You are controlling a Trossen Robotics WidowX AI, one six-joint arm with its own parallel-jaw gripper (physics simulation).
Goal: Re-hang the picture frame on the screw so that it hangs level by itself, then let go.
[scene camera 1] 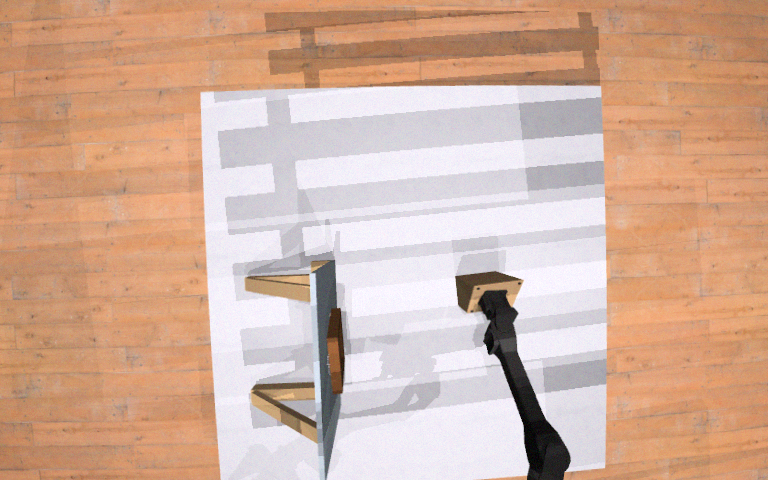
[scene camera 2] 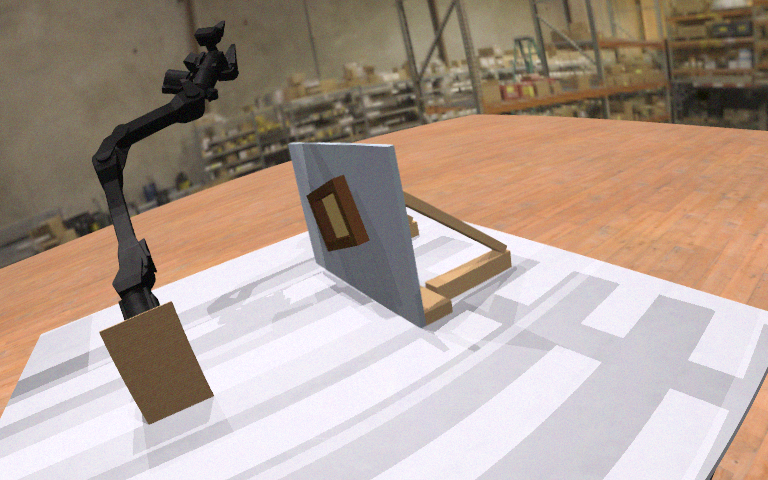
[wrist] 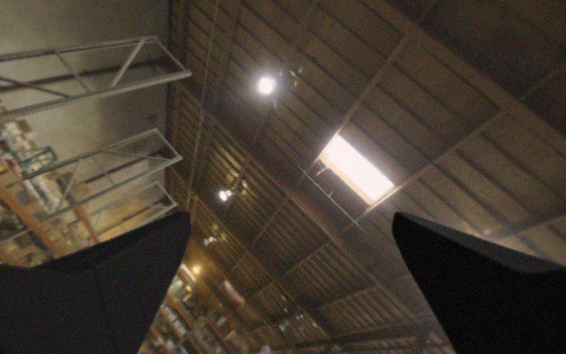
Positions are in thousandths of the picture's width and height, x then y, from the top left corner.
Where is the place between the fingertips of the gripper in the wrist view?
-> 517,626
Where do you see a brown picture frame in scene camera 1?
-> At 437,716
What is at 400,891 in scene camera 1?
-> A wooden brace.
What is the gripper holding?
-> Nothing.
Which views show the brown picture frame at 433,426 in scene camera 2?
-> Scene camera 1 and scene camera 2 only.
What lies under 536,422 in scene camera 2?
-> A wooden brace.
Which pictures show the gripper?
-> Scene camera 2 and the wrist view only.
